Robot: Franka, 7 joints.
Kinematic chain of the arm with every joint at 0, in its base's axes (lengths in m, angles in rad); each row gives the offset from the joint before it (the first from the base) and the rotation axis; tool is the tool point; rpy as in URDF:
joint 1: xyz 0 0 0.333 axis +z
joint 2: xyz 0 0 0 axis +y
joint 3: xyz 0 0 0.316 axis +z
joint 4: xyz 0.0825 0 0 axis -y
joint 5: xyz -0.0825 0 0.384 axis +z
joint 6: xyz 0 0 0 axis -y
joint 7: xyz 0.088 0 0 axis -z
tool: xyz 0 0 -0.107 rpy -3.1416 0 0
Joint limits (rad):
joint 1: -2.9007..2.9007
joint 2: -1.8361..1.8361
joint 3: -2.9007..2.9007
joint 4: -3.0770..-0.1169
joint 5: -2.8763..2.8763
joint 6: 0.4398..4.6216
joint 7: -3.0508..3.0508
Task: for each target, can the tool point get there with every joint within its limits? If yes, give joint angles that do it. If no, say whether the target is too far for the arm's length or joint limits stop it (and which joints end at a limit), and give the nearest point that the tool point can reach.
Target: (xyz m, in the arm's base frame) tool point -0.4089 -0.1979 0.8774
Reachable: yes | joints -0.6540 -0.7656 -0.8312 -1.4560 0.8479 3.9455 0.8855
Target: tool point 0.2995 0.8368 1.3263
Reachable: no: too far | nearest point 0.1928 0.5386 0.9723 | short by 0.475 m
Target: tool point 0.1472 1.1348 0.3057
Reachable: no: too far | nearest point 0.1103 0.8505 0.3125 | short by 0.287 m
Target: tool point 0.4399 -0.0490 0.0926
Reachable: yes | joints 2.0321 -0.7855 -2.3230 -2.3516 0.5273 2.3619 -1.1035
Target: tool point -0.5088 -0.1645 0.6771
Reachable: yes | joints -0.7481 -0.7919 -1.1735 -1.6498 1.1327 4.1863 2.2210
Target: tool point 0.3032 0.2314 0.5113
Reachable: yes | joints -1.0385 0.9418 1.6936 -2.2917 1.1093 0.9961 -2.1958
